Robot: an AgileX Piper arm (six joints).
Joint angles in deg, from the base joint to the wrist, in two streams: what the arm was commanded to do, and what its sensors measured. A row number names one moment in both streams.
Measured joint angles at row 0:
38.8, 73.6, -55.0, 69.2, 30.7, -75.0
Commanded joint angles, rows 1 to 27:
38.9, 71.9, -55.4, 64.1, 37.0, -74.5
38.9, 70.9, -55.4, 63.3, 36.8, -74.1
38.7, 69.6, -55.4, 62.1, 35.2, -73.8
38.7, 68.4, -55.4, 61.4, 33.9, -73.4
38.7, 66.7, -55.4, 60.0, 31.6, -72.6
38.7, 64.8, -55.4, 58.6, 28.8, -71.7
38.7, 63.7, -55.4, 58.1, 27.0, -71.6
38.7, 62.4, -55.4, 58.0, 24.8, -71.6
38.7, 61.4, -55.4, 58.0, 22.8, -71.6
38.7, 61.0, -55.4, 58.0, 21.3, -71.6
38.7, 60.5, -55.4, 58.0, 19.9, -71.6
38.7, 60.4, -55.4, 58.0, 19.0, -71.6
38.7, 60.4, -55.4, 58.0, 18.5, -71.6
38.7, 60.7, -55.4, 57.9, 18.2, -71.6
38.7, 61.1, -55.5, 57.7, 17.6, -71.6
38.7, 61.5, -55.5, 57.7, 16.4, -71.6
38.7, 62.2, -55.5, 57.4, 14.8, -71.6
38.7, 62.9, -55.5, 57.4, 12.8, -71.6
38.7, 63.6, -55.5, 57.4, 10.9, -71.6
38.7, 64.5, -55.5, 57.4, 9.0, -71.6
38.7, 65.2, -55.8, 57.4, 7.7, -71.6
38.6, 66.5, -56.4, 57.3, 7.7, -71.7
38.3, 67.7, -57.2, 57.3, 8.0, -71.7
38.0, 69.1, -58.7, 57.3, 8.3, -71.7
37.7, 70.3, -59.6, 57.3, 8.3, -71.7
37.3, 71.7, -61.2, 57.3, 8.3, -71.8
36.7, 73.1, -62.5, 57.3, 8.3, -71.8
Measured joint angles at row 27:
38.0, 70.3, -59.2, 57.4, 9.3, -71.9
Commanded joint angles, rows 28 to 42:
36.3, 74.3, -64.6, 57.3, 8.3, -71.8
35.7, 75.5, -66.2, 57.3, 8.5, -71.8
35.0, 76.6, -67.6, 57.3, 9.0, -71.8
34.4, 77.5, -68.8, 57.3, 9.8, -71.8
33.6, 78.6, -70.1, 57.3, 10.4, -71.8
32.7, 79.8, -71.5, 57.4, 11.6, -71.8
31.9, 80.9, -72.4, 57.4, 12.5, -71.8
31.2, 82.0, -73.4, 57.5, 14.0, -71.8
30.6, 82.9, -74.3, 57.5, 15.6, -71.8
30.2, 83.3, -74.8, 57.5, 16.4, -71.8
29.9, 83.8, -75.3, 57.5, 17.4, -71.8
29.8, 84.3, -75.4, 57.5, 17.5, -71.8
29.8, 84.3, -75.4, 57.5, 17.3, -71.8
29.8, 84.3, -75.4, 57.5, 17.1, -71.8
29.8, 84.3, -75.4, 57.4, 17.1, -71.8
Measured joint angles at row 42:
30.3, 84.4, -74.9, 57.4, 16.3, -71.9
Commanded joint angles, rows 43 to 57:
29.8, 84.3, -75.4, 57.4, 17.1, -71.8
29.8, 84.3, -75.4, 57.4, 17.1, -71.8
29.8, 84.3, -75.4, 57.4, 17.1, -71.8
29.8, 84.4, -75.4, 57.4, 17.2, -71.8
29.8, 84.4, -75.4, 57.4, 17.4, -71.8
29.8, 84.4, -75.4, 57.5, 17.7, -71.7
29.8, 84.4, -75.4, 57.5, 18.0, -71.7
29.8, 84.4, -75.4, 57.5, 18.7, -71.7
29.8, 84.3, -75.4, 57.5, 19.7, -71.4
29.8, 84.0, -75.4, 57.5, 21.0, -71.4
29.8, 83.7, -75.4, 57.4, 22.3, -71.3
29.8, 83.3, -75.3, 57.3, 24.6, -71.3
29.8, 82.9, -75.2, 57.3, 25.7, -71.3
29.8, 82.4, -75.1, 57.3, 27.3, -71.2
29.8, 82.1, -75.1, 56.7, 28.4, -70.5
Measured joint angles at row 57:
30.3, 83.6, -75.0, 57.3, 24.5, -71.6
